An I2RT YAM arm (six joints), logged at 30 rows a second.
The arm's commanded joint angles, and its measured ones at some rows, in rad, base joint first. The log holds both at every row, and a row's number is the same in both.
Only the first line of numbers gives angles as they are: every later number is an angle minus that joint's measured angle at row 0.
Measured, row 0:
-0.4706, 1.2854, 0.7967, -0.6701, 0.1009, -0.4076
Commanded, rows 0 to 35:
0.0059, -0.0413, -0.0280, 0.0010, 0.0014, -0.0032
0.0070, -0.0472, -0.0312, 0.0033, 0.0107, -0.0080
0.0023, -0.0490, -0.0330, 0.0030, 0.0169, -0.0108
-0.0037, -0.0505, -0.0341, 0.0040, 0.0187, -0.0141
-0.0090, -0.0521, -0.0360, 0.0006, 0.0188, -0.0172
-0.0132, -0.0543, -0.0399, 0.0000, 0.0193, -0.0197
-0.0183, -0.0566, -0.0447, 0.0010, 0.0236, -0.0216
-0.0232, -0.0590, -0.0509, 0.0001, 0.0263, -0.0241
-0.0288, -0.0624, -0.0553, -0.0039, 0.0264, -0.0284
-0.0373, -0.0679, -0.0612, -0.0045, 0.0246, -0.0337
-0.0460, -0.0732, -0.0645, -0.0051, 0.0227, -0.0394
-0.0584, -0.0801, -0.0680, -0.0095, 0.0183, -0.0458
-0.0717, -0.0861, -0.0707, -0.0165, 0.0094, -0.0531
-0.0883, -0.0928, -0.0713, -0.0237, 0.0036, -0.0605
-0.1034, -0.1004, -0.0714, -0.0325, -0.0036, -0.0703
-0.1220, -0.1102, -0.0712, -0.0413, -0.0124, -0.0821
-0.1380, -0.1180, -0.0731, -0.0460, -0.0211, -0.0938
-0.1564, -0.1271, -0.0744, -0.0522, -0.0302, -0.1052
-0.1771, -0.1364, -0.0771, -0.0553, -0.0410, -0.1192
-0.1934, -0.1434, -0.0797, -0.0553, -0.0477, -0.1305
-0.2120, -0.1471, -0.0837, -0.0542, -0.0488, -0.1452
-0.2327, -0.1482, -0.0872, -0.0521, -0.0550, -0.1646
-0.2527, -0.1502, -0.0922, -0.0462, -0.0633, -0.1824
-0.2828, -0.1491, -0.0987, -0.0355, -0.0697, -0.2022
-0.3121, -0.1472, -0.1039, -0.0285, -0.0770, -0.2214
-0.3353, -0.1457, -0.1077, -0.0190, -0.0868, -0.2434
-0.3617, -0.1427, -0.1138, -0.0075, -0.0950, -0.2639
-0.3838, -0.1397, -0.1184, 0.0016, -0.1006, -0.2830
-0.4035, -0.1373, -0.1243, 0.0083, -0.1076, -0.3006
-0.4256, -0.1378, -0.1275, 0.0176, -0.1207, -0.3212
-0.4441, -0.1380, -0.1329, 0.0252, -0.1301, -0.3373
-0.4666, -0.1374, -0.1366, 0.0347, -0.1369, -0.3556
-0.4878, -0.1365, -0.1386, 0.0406, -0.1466, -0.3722
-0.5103, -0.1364, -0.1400, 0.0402, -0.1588, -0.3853
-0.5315, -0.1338, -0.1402, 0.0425, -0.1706, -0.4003
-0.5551, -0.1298, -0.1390, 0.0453, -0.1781, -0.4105
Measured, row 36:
-0.5096, -0.1354, -0.1278, 0.0210, -0.1396, -0.3433
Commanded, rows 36 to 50:
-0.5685, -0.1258, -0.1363, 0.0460, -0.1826, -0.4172
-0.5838, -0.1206, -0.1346, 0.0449, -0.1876, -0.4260
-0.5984, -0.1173, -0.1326, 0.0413, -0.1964, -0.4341
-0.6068, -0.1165, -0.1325, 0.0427, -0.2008, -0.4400
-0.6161, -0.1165, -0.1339, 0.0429, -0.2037, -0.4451
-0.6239, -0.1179, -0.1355, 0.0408, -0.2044, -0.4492
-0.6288, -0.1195, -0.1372, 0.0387, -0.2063, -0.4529
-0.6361, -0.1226, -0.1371, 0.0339, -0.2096, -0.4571
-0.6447, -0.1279, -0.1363, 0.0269, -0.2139, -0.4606
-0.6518, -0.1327, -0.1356, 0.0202, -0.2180, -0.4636
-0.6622, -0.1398, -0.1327, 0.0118, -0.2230, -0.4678
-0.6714, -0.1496, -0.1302, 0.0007, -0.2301, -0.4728
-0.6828, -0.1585, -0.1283, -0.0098, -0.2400, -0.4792
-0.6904, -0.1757, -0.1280, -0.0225, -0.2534, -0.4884
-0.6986, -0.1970, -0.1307, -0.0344, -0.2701, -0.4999
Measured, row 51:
-0.6794, -0.1454, -0.1293, 0.0046, -0.2155, -0.4650
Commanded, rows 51 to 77:
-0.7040, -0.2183, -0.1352, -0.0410, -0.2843, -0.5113
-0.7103, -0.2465, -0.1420, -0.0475, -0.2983, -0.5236
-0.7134, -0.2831, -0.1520, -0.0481, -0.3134, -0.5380
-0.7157, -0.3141, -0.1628, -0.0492, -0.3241, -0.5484
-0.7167, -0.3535, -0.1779, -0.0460, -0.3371, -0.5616
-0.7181, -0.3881, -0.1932, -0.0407, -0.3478, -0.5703
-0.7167, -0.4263, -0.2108, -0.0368, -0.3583, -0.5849
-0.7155, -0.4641, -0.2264, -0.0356, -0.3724, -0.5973
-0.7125, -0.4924, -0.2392, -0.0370, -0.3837, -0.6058
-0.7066, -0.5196, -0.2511, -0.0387, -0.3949, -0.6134
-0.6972, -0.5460, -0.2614, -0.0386, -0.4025, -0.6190
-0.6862, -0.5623, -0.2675, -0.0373, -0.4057, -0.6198
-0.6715, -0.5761, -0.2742, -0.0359, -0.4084, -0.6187
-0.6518, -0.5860, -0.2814, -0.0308, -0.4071, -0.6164
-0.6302, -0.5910, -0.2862, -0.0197, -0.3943, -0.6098
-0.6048, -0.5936, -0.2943, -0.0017, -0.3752, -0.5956
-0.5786, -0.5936, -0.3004, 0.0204, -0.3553, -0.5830
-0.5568, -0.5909, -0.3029, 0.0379, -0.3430, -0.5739
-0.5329, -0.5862, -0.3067, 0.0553, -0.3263, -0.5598
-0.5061, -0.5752, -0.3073, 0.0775, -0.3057, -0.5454
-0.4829, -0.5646, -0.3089, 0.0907, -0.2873, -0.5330
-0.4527, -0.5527, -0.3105, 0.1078, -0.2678, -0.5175
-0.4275, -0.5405, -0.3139, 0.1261, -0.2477, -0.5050
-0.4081, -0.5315, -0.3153, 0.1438, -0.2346, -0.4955
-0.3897, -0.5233, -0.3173, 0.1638, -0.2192, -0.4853
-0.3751, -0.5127, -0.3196, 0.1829, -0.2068, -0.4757
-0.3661, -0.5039, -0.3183, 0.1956, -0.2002, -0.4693
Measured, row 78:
-0.3925, -0.5162, -0.3086, 0.1122, -0.2556, -0.5211
